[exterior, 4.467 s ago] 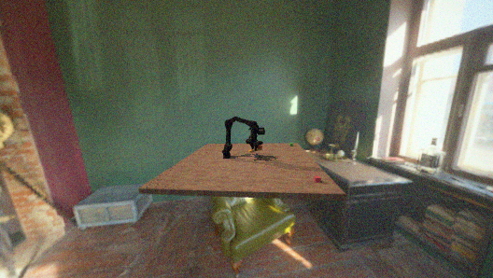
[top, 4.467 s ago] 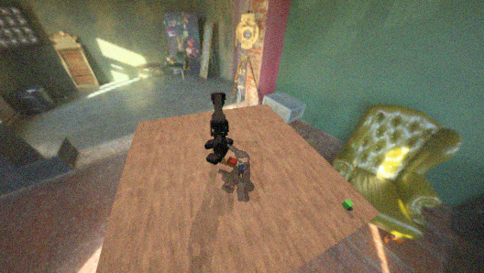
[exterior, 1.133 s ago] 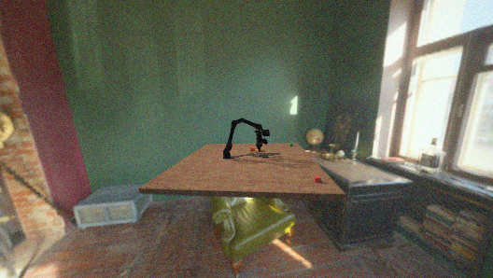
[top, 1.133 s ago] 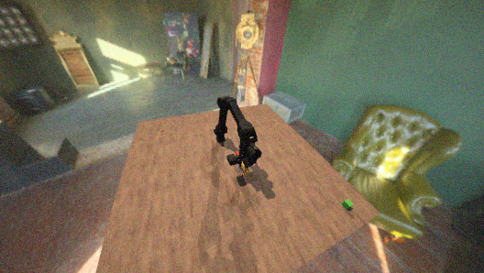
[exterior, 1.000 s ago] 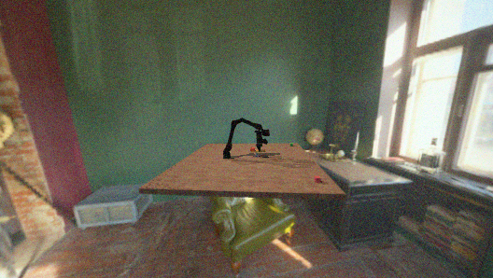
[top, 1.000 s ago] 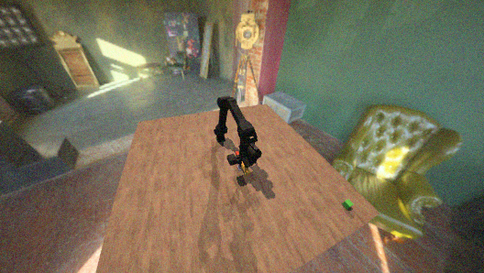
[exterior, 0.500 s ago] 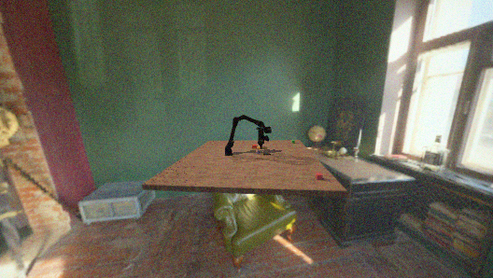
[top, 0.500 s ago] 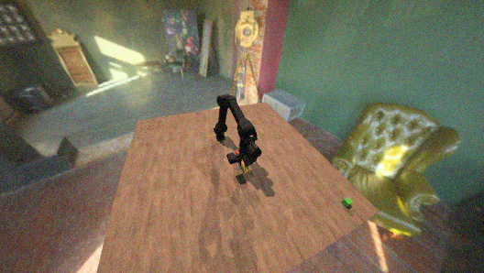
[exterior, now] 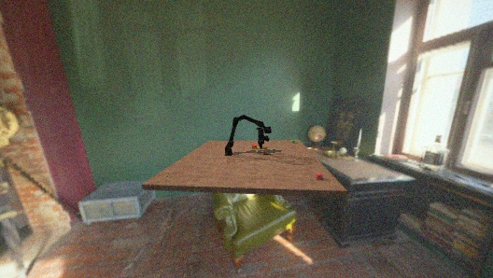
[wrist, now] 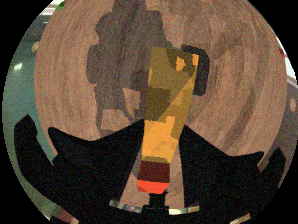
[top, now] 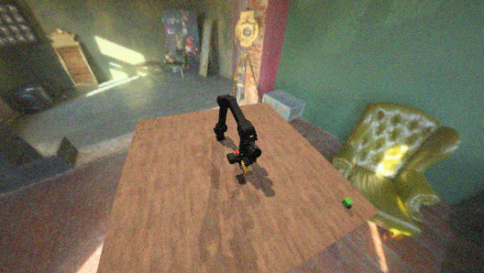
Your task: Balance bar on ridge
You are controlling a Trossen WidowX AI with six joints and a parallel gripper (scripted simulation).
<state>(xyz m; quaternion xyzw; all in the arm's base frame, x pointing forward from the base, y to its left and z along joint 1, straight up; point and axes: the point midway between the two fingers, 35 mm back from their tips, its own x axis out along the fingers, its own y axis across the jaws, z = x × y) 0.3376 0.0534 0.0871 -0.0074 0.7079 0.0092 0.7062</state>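
The bar is 40 mm behind my gripper tip and 10 mm above it. From my gripper tip the other things lie so: small green cube (400 mm ahead, 450 mm to the left, 40 mm below); small red cube (400 mm ahead, 550 mm to the right, 40 mm below).
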